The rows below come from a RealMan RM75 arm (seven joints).
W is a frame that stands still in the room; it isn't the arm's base.
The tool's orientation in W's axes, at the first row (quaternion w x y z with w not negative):
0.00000 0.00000 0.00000 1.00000
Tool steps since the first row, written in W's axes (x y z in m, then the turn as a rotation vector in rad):
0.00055 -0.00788 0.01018 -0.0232 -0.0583 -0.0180
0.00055 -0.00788 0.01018 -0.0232 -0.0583 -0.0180
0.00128 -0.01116 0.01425 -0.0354 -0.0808 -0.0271
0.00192 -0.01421 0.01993 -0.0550 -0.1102 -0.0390
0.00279 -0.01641 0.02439 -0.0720 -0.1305 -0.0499
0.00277 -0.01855 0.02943 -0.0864 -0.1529 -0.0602
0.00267 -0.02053 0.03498 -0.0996 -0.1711 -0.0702
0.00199 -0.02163 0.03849 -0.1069 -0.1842 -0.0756
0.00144 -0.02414 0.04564 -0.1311 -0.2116 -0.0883
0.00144 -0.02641 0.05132 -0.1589 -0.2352 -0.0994
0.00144 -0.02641 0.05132 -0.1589 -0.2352 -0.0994
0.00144 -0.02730 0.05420 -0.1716 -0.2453 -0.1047
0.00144 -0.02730 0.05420 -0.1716 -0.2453 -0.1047
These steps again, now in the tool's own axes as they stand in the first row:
-0.00055 0.00788 0.01018 0.0232 0.0583 -0.0180
-0.00055 0.00788 0.01018 0.0232 0.0583 -0.0180
-0.00128 0.01116 0.01425 0.0354 0.0808 -0.0271
-0.00192 0.01421 0.01993 0.0550 0.1102 -0.0390
-0.00279 0.01641 0.02439 0.0720 0.1305 -0.0499
-0.00277 0.01855 0.02943 0.0864 0.1529 -0.0602
-0.00267 0.02053 0.03498 0.0996 0.1711 -0.0702
-0.00199 0.02163 0.03849 0.1069 0.1842 -0.0756
-0.00144 0.02414 0.04564 0.1311 0.2116 -0.0883
-0.00144 0.02641 0.05132 0.1589 0.2352 -0.0994
-0.00144 0.02641 0.05132 0.1589 0.2352 -0.0994
-0.00144 0.02730 0.05420 0.1716 0.2453 -0.1047
-0.00144 0.02730 0.05420 0.1716 0.2453 -0.1047

